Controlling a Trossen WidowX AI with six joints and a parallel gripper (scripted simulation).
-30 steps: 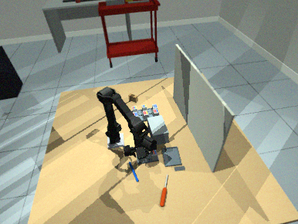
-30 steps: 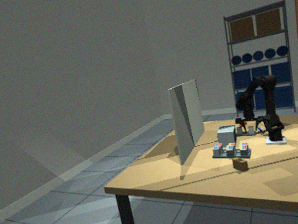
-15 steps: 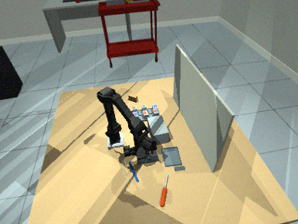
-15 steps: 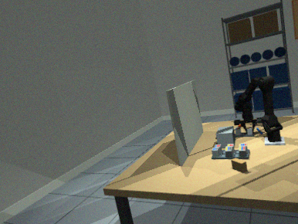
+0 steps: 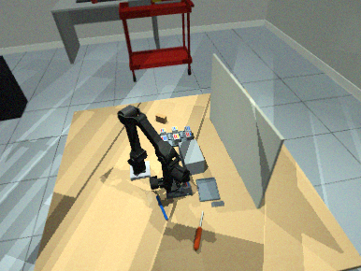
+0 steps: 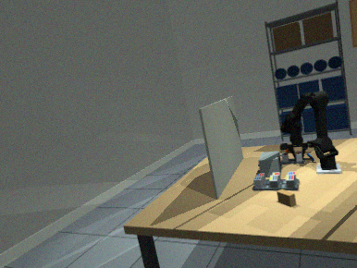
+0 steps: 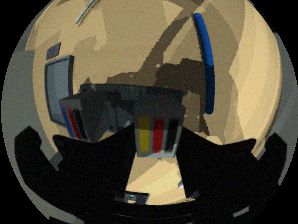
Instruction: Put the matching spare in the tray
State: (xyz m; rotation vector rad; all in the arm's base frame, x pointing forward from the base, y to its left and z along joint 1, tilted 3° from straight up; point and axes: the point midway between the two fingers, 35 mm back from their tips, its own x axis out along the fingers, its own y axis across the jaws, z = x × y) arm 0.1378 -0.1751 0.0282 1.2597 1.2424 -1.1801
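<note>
Now: the dark grey tray 180 mm ahead of my gripper tip, 40 mm to the right of it and 10 mm below it. Also, from my gripper tip: mounted unit 150 mm ahead, 160 mm to the left, 30 mm above; tall grey panel 380 mm ahead, 150 mm to the left, 210 mm above; blue pen 60 mm behind, 80 mm to the right, 10 mm below.
</note>
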